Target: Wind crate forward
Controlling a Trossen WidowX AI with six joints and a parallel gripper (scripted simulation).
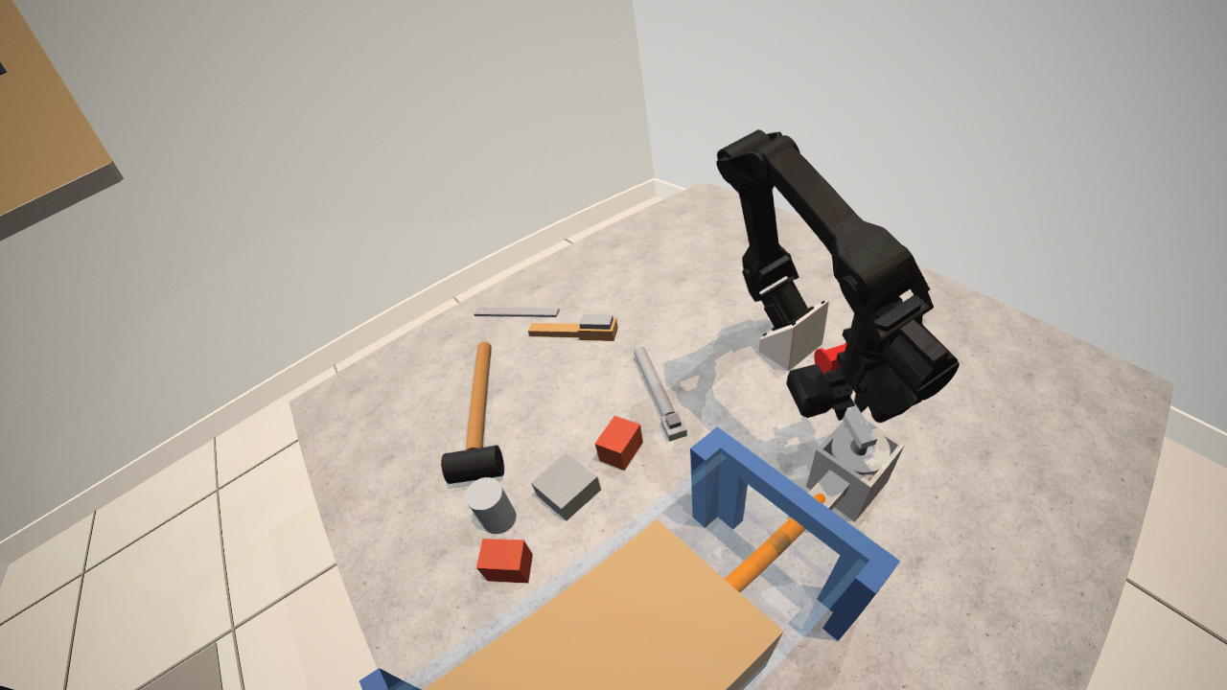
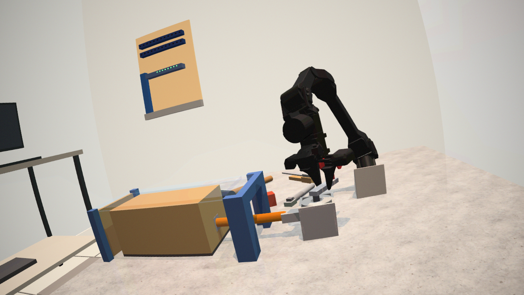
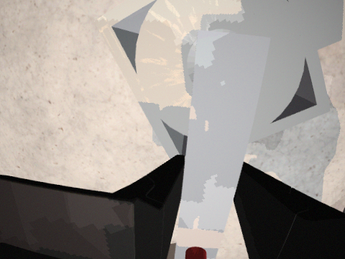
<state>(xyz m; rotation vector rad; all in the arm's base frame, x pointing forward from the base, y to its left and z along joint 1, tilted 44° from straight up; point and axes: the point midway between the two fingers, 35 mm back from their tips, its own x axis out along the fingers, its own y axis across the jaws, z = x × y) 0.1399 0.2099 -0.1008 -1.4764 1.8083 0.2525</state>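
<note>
The crank handle lies 1 cm behind my gripper tip, 1 cm to the right of it and 2 cm above it. Round my gripper tip: blue steel frame: 18 cm ahead, 6 cm to the left, 1 cm above; then red knob: 2 cm behind, 5 cm to the right, 5 cm above; then grey winch: 1 cm ahead, 3 cm to the left, 7 cm below.
</note>
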